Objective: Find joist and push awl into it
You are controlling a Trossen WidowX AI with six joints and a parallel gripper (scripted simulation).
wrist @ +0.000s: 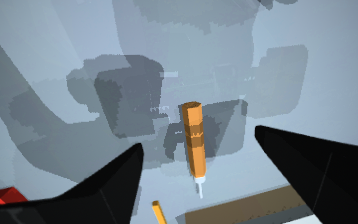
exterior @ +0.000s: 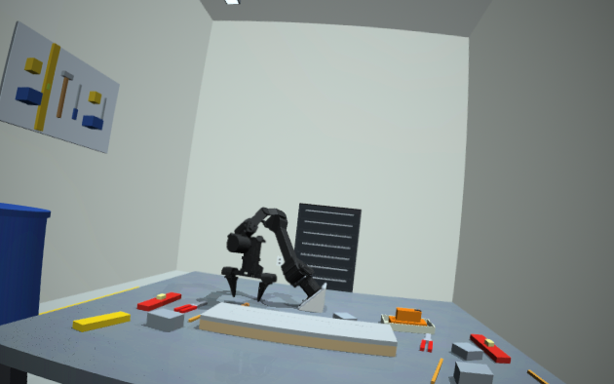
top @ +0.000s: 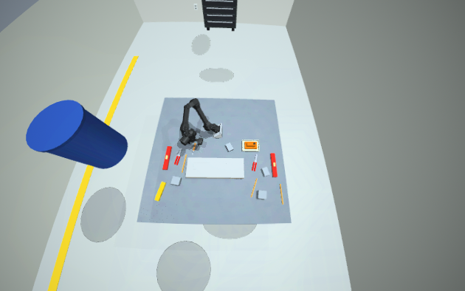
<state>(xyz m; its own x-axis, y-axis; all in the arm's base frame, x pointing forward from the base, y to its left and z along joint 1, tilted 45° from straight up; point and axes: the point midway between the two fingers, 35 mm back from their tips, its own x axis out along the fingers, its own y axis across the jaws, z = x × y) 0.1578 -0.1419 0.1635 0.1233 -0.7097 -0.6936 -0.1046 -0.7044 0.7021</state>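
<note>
Now: the awl 50 mm ahead of my gripper tip, 10 mm to the right of it and 20 mm below it. The rest, counted from my gripper tip: tray (30 mm behind, 550 mm to the left, 20 mm below); then orange stud finder (30 mm behind, 570 mm to the left, 20 mm above); then yellow bar (450 mm ahead, 240 mm to the right, 20 mm below).
</note>
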